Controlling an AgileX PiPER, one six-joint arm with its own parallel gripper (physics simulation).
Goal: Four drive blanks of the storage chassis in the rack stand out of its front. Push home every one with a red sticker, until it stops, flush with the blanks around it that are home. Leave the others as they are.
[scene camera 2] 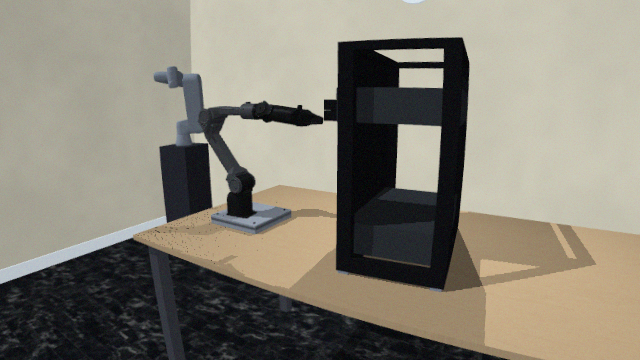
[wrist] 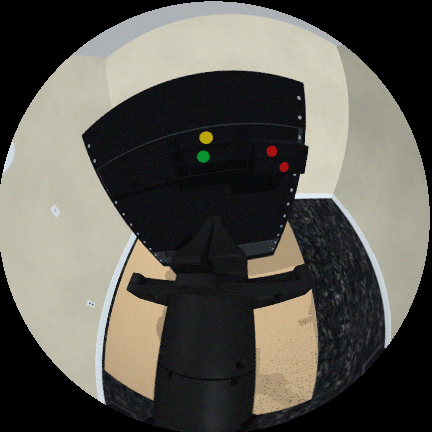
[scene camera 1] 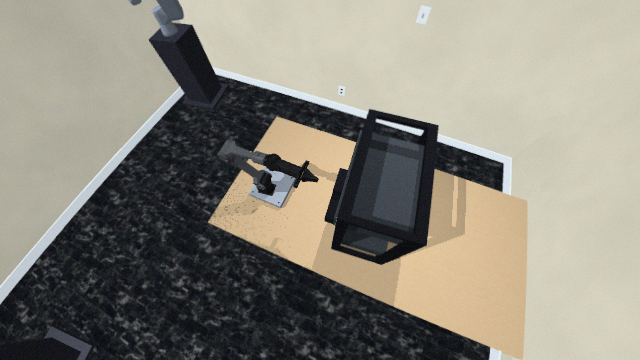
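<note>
The storage chassis (scene camera 2: 400, 106) sits high in the black rack (scene camera 1: 381, 225) (scene camera 2: 345, 160) (wrist: 200, 100). In the wrist view, a blank with a red sticker (wrist: 271, 151) and another red-stickered blank (wrist: 284, 167) stand out at the right end, one above the other. A yellow-stickered blank (wrist: 206, 137) and, below it, a green-stickered blank (wrist: 203, 156) are left of them; their edges are dark and hard to tell. Protruding blanks (scene camera 1: 336, 197) (scene camera 2: 329, 110) also show dark in the scene views. My gripper (scene camera 1: 317, 179) (scene camera 2: 322, 120) (wrist: 215, 221) is shut and empty, in front of the chassis, apart from the blanks.
The rack stands on a wooden table (scene camera 1: 450, 280) (scene camera 2: 540, 300) (wrist: 132, 330). A lower unit (scene camera 2: 395, 235) sits near the rack's bottom. My arm's base plate (scene camera 1: 283, 195) (scene camera 2: 255, 225) is on the table before the rack. Another arm (scene camera 2: 192, 100) stands on a dark pedestal (scene camera 1: 187, 65) (scene camera 2: 185, 180) behind.
</note>
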